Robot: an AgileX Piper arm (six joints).
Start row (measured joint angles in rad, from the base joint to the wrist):
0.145 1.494 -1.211 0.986 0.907 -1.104
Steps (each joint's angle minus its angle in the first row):
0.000 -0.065 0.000 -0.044 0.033 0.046
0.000 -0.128 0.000 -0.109 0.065 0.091
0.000 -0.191 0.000 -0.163 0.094 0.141
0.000 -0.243 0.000 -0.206 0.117 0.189
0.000 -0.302 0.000 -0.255 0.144 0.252
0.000 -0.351 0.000 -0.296 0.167 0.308
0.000 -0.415 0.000 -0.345 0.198 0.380
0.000 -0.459 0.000 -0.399 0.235 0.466
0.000 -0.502 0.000 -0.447 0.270 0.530
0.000 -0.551 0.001 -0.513 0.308 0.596
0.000 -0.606 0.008 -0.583 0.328 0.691
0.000 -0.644 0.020 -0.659 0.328 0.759
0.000 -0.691 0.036 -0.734 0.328 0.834
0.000 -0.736 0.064 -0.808 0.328 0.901
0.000 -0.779 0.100 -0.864 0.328 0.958
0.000 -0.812 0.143 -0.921 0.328 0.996
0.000 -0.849 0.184 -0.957 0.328 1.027
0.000 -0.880 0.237 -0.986 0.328 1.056
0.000 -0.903 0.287 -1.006 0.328 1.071
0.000 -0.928 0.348 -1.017 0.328 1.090
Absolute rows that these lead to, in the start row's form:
0.145 1.429 -1.211 0.942 0.940 -1.058
0.145 1.366 -1.211 0.877 0.972 -1.013
0.145 1.303 -1.211 0.823 1.001 -0.963
0.145 1.251 -1.211 0.780 1.024 -0.915
0.145 1.192 -1.211 0.731 1.051 -0.852
0.145 1.143 -1.211 0.690 1.074 -0.796
0.145 1.079 -1.211 0.641 1.105 -0.724
0.145 1.035 -1.211 0.587 1.142 -0.638
0.145 0.992 -1.211 0.539 1.177 -0.574
0.145 0.943 -1.210 0.473 1.215 -0.508
0.145 0.888 -1.203 0.403 1.235 -0.413
0.145 0.850 -1.191 0.327 1.235 -0.345
0.145 0.803 -1.175 0.252 1.235 -0.270
0.145 0.758 -1.147 0.178 1.235 -0.203
0.145 0.715 -1.111 0.122 1.235 -0.146
0.145 0.682 -1.068 0.065 1.235 -0.108
0.145 0.645 -1.027 0.029 1.235 -0.077
0.145 0.614 -0.974 0.000 1.235 -0.048
0.145 0.591 -0.924 -0.020 1.235 -0.033
0.145 0.566 -0.863 -0.031 1.235 -0.014

